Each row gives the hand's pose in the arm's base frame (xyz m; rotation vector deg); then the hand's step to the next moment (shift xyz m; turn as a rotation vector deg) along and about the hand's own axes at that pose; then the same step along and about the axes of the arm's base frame.
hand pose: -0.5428 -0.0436 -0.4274 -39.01 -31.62 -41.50
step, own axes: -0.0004 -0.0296 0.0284 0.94 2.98 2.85
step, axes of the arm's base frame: -0.0286 0.0042 0.0291 2.19 3.33 1.41
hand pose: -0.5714 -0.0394 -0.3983 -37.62 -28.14 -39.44
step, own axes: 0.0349 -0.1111 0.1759 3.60 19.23 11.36
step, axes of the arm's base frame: -0.0901 0.0416 0.1862 13.85 17.68 2.68
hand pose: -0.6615 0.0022 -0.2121 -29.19 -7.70 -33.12
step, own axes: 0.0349 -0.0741 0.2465 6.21 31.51 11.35
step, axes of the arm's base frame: -0.0073 0.0520 0.2544 22.82 25.22 -1.83
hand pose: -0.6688 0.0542 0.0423 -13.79 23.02 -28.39
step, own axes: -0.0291 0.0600 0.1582 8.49 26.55 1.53
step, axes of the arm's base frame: 0.0691 0.0860 0.1316 18.41 18.59 -9.75
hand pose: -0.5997 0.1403 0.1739 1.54 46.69 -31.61
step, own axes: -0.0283 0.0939 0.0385 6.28 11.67 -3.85
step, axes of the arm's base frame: 0.0554 0.0848 0.0291 6.41 8.05 -9.20
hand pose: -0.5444 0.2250 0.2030 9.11 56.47 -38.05
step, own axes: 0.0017 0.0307 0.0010 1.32 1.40 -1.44
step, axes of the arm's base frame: 0.0193 0.0232 -0.0059 0.28 1.12 -2.11
